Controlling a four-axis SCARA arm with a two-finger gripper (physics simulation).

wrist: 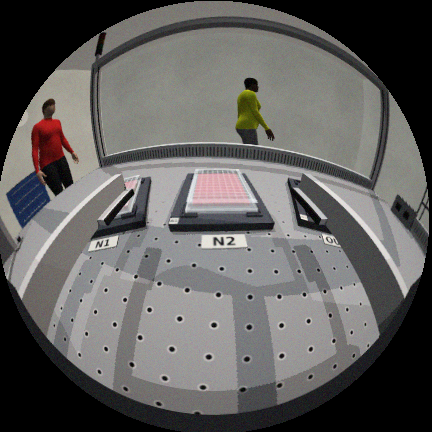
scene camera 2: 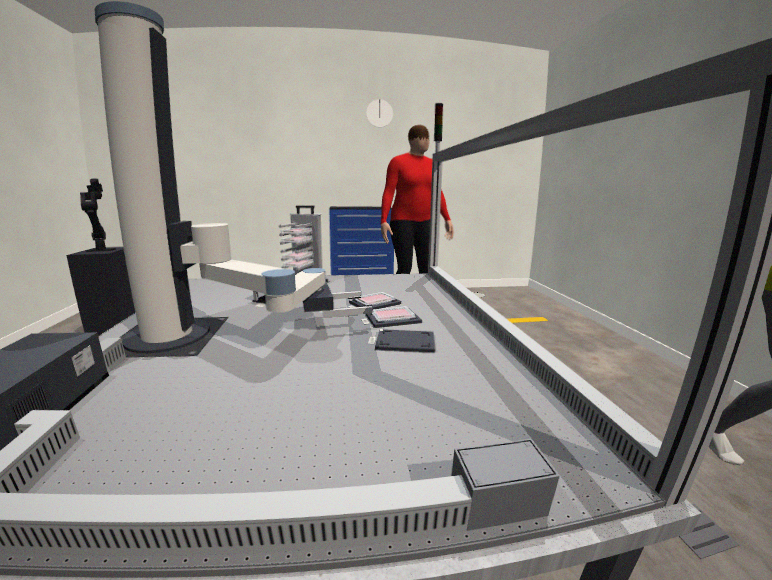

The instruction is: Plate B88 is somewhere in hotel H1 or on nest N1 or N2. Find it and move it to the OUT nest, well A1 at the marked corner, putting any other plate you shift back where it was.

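Places are measured from the arm's base along level axes (x ahead, y left, z up), in metres.
Pixels of known places: gripper, between the fingertips: (wrist: 211, 177) (scene camera 2: 365, 301); arm's base, origin of its link: (scene camera 2: 168, 338).
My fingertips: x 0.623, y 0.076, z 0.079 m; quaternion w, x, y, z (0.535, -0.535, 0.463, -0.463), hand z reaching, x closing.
Ahead of a thing's pixels: the offset from my fingertips to its top centre.
My gripper (scene camera 2: 361, 301) (wrist: 211, 177) is open and empty, low over the table, its fingers pointing toward nest N2 (scene camera 2: 408, 322) (wrist: 266, 225). A clear plate with pink wells {0.092 m ahead, 0.003 m left, 0.040 m down} (scene camera 2: 394, 313) (wrist: 220, 190) sits on N2, ahead of the gap between the fingers in the wrist view. Another pink plate {0.050 m ahead, 0.175 m left, 0.040 m down} (scene camera 2: 376, 298) (wrist: 131, 201) sits on nest N1 {0.050 m ahead, 0.175 m left, 0.049 m down} (wrist: 144, 202), partly hidden by the left finger. The dark OUT nest {0.099 m ahead, 0.185 m right, 0.050 m down} (scene camera 2: 405, 341) (wrist: 298, 204) holds no plate in the scene view. Hotel H1 (scene camera 2: 317, 240) stands at the back with several pink plates. No plate name is readable.
The arm's column (scene camera 2: 140, 187) stands at the left. A grey box {0.127 m ahead, 0.743 m right, 0.008 m up} (scene camera 2: 505, 464) sits at the front right corner. Slotted ducts (scene camera 2: 237, 498) and a framed clear panel (scene camera 2: 434, 212) border the table. A person in red (scene camera 2: 411, 187) (wrist: 49, 142) and one in yellow (wrist: 247, 112) stand beyond it.
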